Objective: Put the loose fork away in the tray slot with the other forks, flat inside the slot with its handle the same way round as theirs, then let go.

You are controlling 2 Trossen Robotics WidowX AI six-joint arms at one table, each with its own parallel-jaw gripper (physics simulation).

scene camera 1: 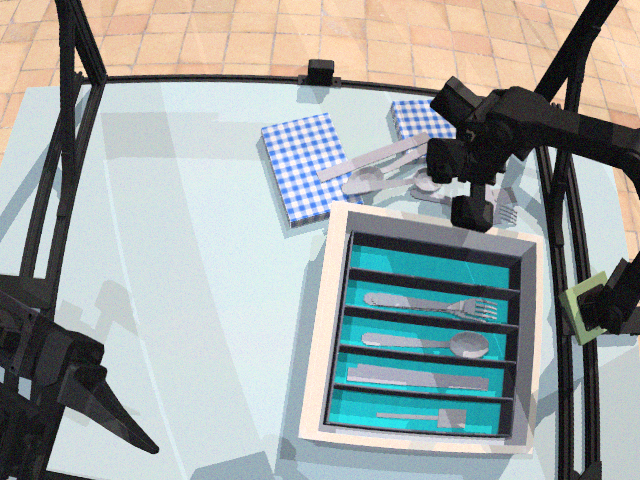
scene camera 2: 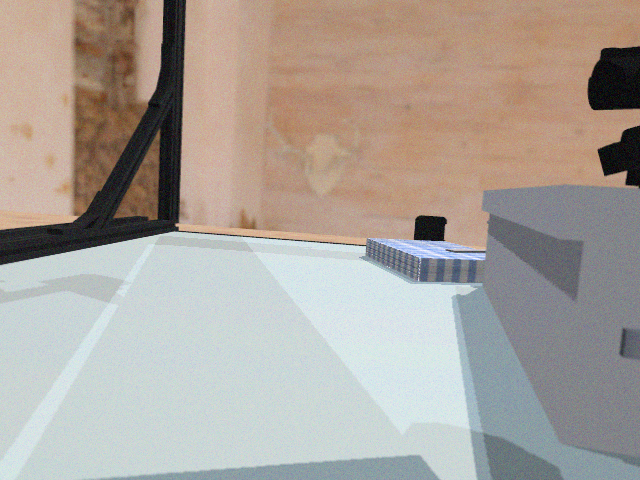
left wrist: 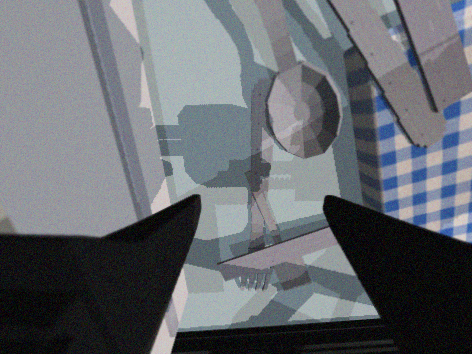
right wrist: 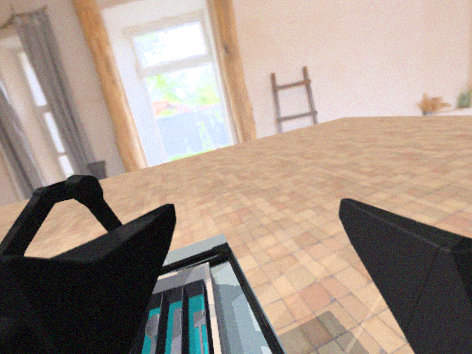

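Note:
The loose fork (scene camera 1: pixel 507 214) (left wrist: pixel 254 281) lies on the table behind the tray, tines to the right in scene camera 1. A flat metal piece (scene camera 1: pixel 504 195) (left wrist: pixel 287 252) crosses it near the tines; the left arm hides part of it. The tray (scene camera 1: pixel 320 330) (scene camera 2: pixel 537 335) holds forks (scene camera 1: pixel 473 308) in the second slot from the top, handles to the left. My left gripper (scene camera 1: pixel 458 186) (left wrist: pixel 261 201) is open and empty above the loose fork, beside the tray's back wall. My right gripper (right wrist: pixel 257 209) is open and empty, far left of the tray in scene camera 1.
Loose spoons (scene camera 1: pixel 364 178) (scene camera 1: pixel 426 179) and a knife (scene camera 1: pixel 374 155) lie left of the fork in scene camera 1. Checked blocks (scene camera 1: pixel 305 160) (scene camera 1: pixel 416 116) lie behind the tray. A green square piece (scene camera 1: pixel 571 317) is at the right. A dark frame bounds the table.

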